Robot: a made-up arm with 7 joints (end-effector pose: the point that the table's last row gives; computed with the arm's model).
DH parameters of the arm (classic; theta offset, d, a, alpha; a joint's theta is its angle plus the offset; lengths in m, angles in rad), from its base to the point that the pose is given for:
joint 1: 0 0.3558 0 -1.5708
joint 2: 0 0 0 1.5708
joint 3: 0 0.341 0.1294 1.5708
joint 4: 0 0 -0.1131 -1.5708
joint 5: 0 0.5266 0 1.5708
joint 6: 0 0 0.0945 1.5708
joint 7: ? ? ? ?
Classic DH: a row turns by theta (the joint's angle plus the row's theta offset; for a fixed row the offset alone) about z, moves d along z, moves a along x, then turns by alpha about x.
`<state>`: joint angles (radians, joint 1 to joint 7).
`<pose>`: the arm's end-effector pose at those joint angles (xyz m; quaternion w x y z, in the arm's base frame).
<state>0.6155 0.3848 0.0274 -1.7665 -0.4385 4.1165 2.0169</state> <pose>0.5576 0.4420 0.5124 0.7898 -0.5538 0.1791 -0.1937</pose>
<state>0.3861 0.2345 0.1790 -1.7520 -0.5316 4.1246 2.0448</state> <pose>0.5660 0.3733 0.6246 0.8180 -0.5061 0.1330 -0.2388</pose>
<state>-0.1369 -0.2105 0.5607 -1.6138 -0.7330 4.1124 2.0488</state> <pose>0.4092 0.2877 0.9191 0.7910 -0.4221 -0.1119 -0.4285</pose>
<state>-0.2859 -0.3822 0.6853 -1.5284 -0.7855 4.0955 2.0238</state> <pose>0.3000 0.3204 0.9866 0.7371 -0.3990 -0.2242 -0.4972</pose>
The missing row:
joint 7: 0 0 0 0
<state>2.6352 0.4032 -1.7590 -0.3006 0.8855 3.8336 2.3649</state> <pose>-0.1742 0.2143 1.1527 0.8804 0.1043 -0.0805 0.4557</pose>
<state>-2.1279 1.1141 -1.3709 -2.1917 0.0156 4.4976 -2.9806</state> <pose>-0.5852 0.0989 0.3430 0.2836 -0.5446 -0.3390 0.7128</pose>
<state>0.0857 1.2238 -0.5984 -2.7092 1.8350 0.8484 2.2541</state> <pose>0.0325 -0.2284 -0.1126 0.1124 -0.5900 -0.4349 -0.6709</pose>
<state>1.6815 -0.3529 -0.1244 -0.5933 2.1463 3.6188 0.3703</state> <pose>0.1071 0.0546 1.2019 0.8506 -0.1191 0.3056 0.4109</pose>
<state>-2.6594 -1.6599 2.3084 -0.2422 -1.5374 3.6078 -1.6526</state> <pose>0.7476 0.3442 0.1299 0.4778 -0.5754 0.6634 -0.0227</pose>
